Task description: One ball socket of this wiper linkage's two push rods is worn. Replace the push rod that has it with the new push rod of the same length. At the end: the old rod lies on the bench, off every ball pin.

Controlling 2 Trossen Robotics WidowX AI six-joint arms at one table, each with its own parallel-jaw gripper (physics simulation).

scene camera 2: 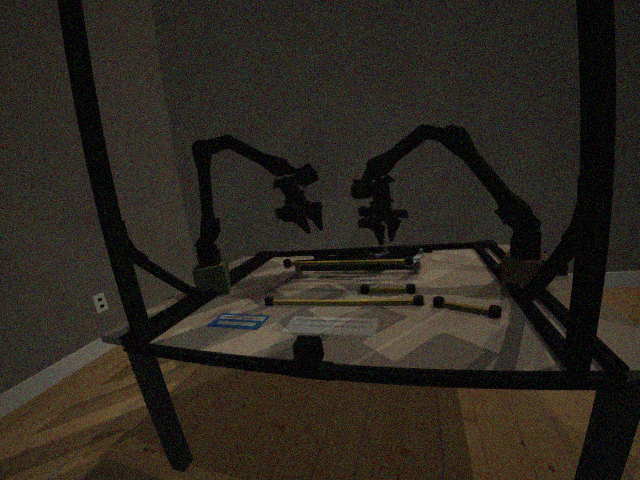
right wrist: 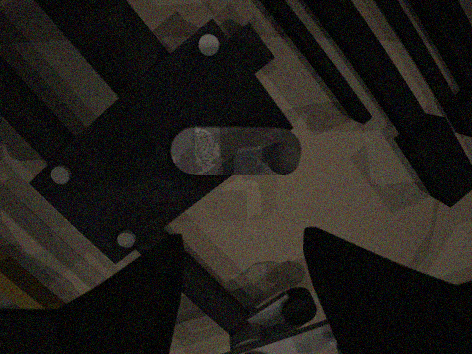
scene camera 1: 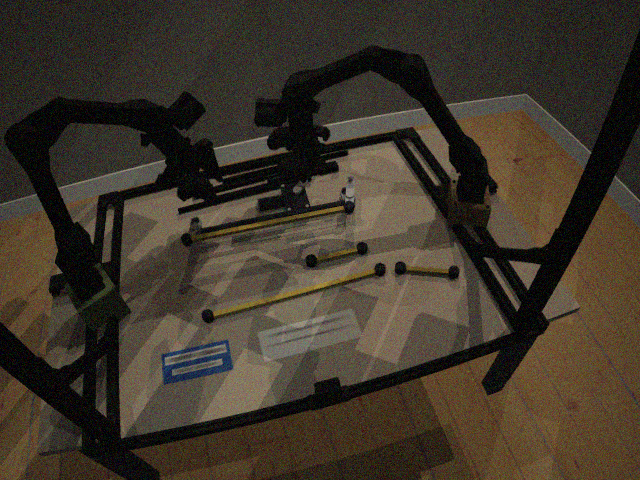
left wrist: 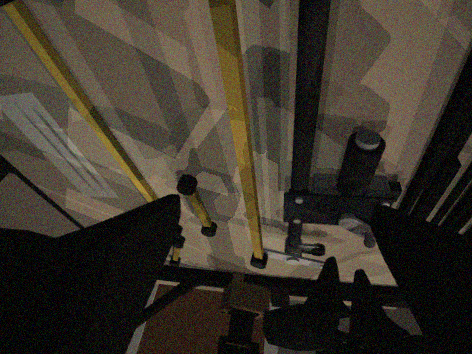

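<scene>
A long yellow push rod [scene camera 1: 268, 222] [scene camera 2: 356, 262] [left wrist: 240, 130] with black ends lies along the wiper linkage's dark bar [left wrist: 307, 100]. A second long rod [scene camera 1: 294, 295] [scene camera 2: 343, 301] [left wrist: 95, 115] lies on the bench in front. A short rod [scene camera 1: 337, 254] [scene camera 2: 387, 289] [left wrist: 201, 209] lies between them; another short rod [scene camera 1: 427, 269] [scene camera 2: 466, 306] lies at the right. The motor crank [left wrist: 355, 225] [right wrist: 235, 150] is bare of any rod. My right gripper [scene camera 2: 386, 241] [right wrist: 244, 242] is partly open and empty above the crank. My left gripper [scene camera 2: 315, 230] [left wrist: 276, 209] is wide open, above the linkage's left part. Socket wear cannot be made out.
A blue marked rectangle [scene camera 1: 197, 364] [scene camera 2: 238, 321] lies front left, with a pale grey one [scene camera 1: 310, 343] [scene camera 2: 330, 326] to its right. Dark wiper arms or bars lie behind the linkage. A black frame [scene camera 1: 248, 413] edges the table. The two grippers hang fairly close together.
</scene>
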